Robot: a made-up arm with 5 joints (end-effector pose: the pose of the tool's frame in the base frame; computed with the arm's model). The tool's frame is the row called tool.
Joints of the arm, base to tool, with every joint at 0 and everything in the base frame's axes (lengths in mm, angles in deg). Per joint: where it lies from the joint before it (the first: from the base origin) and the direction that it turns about. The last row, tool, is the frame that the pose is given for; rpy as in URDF.
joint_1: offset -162.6 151.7 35.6 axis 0 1 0
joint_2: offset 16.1 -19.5 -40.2 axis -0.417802 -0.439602 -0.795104
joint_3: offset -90.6 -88 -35.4 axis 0 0 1
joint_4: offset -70 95.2 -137 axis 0.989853 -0.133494 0.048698
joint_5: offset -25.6 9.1 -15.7 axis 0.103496 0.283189 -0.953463
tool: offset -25.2 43.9 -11 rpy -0.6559 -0.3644 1.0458
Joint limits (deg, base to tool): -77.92..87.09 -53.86..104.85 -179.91..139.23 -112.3..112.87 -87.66..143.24
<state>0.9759 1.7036 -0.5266 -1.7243 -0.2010</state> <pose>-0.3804 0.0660 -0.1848 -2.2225 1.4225 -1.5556</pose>
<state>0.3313 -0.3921 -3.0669 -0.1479 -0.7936</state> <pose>-0.1762 -0.0003 -0.2662 -0.6515 0.6929 -1.8574</pose>
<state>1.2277 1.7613 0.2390 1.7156 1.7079</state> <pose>-0.3958 0.1207 -0.0757 0.7030 0.5307 -1.8347</pose>
Working (the frame after each row of the table, in the pose's form):
after joint_1: -0.1626 0.1517 0.0356 0.0000 1.2277 0.0000
after joint_2: -0.1950 0.1322 0.0069 -1.3651 0.1984 -0.6988
after joint_3: -0.3145 0.1503 0.0580 -1.3153 0.3553 -0.4987
after joint_4: -0.4305 0.0912 -0.0676 0.3031 -0.2386 -0.3694
after joint_5: -0.4464 0.1130 -0.0835 0.7141 0.5329 -1.8543

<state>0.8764 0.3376 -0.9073 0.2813 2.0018</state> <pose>-0.3260 0.1310 -0.1355 -0.1183 0.4035 -3.0763</pose>
Working (the frame after each row of the table, in the pose's form):
after joint_1: -0.1626 0.1517 0.0356 0.0000 0.8764 0.0000
after joint_2: -0.1832 0.1322 -0.0025 -0.2468 0.7212 -0.1871
after joint_3: -0.2811 0.0655 0.0539 -0.5641 0.5665 -1.0480
after joint_4: -0.3400 0.1444 -0.0979 -0.3336 0.3823 -1.0794
after joint_5: -0.3507 0.1701 -0.1123 -0.1124 0.3873 -3.0972

